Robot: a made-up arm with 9 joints.
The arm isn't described. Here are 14 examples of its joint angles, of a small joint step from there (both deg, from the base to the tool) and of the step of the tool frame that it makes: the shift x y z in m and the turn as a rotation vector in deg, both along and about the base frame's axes.
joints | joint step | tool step
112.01 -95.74 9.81 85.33 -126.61 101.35 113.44 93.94 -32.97 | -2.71 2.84 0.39 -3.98 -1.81 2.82 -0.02 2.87 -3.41 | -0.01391 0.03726 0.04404 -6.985 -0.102 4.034
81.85 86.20 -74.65 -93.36 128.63 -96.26 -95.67 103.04 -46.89 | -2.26 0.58 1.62 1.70 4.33 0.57 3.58 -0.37 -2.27 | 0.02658 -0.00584 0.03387 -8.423 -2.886 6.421
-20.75 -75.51 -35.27 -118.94 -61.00 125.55 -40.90 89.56 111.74 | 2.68 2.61 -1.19 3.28 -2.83 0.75 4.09 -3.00 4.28 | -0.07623 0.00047 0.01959 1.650 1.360 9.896
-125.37 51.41 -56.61 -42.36 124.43 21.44 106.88 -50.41 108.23 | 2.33 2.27 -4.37 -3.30 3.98 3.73 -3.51 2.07 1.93 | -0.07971 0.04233 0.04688 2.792 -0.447 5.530
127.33 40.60 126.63 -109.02 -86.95 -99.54 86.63 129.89 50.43 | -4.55 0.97 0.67 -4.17 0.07 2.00 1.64 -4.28 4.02 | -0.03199 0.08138 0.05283 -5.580 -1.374 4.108
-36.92 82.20 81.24 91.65 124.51 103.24 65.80 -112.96 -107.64 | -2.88 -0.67 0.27 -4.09 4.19 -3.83 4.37 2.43 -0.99 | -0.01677 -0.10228 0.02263 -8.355 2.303 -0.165
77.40 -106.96 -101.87 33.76 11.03 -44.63 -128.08 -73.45 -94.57 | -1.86 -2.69 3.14 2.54 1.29 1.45 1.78 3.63 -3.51 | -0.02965 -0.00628 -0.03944 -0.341 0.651 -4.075
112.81 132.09 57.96 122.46 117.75 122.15 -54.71 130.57 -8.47 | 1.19 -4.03 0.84 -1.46 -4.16 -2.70 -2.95 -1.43 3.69 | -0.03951 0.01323 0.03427 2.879 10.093 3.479
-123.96 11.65 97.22 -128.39 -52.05 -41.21 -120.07 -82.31 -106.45 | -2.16 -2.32 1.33 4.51 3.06 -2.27 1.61 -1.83 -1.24 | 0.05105 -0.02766 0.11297 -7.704 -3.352 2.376
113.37 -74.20 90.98 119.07 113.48 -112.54 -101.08 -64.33 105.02 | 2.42 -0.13 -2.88 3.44 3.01 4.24 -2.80 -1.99 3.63 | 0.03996 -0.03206 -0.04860 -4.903 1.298 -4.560
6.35 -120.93 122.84 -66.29 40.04 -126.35 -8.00 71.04 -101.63 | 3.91 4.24 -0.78 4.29 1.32 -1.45 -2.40 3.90 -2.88 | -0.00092 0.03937 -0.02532 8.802 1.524 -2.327
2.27 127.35 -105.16 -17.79 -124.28 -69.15 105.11 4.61 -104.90 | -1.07 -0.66 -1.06 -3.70 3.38 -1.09 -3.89 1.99 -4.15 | 0.02151 -0.05116 -0.00712 -2.265 -4.095 -4.428
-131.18 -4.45 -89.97 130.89 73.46 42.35 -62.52 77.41 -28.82 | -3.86 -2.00 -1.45 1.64 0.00 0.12 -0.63 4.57 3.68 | -0.00325 -0.09878 0.04927 -0.166 3.816 5.126
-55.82 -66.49 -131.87 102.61 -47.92 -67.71 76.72 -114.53 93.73 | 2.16 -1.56 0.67 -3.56 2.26 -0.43 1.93 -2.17 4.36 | -0.07924 -0.06836 0.05025 7.956 -6.674 -5.973
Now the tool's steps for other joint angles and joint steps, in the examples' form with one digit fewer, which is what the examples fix.
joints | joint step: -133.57 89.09 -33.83 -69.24 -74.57 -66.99 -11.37 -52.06 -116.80 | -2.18 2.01 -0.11 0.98 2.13 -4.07 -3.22 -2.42 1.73
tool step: -0.0058 -0.0331 -0.0116 -4.22 1.16 -1.36
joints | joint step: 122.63 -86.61 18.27 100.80 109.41 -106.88 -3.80 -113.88 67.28 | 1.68 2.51 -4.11 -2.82 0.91 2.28 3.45 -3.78 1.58
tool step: -0.0122 0.0434 0.0865 -9.59 -6.33 2.84
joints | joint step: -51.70 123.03 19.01 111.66 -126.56 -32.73 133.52 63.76 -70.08 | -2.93 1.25 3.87 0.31 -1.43 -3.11 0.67 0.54 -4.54
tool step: -0.0050 -0.0342 0.0121 -9.65 2.00 3.46
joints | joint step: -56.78 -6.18 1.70 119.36 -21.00 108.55 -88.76 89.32 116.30 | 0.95 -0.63 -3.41 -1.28 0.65 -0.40 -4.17 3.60 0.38
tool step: 0.0580 0.0055 0.0314 -4.01 1.13 6.55
